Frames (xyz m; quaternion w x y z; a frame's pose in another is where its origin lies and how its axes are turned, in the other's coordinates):
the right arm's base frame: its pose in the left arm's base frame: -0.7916 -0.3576 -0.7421 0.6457 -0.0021 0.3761 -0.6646
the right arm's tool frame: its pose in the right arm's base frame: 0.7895 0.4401 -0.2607 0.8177 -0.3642 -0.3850 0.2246
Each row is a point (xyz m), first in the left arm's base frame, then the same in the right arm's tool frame.
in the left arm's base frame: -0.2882 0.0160 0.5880
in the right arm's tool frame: -0.9233 -1.2218 1.7477
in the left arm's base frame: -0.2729 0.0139 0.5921
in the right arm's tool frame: -0.9126 -1.2236 1.7594
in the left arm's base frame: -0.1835 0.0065 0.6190
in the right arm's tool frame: -0.8542 -1.2335 1.8319
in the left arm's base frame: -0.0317 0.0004 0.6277
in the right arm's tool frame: -0.7490 -1.2163 1.9405
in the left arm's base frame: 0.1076 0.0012 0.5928
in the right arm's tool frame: -0.6446 -1.1616 2.0226
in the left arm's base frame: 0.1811 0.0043 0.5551
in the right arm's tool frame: -0.5859 -1.1154 2.0580
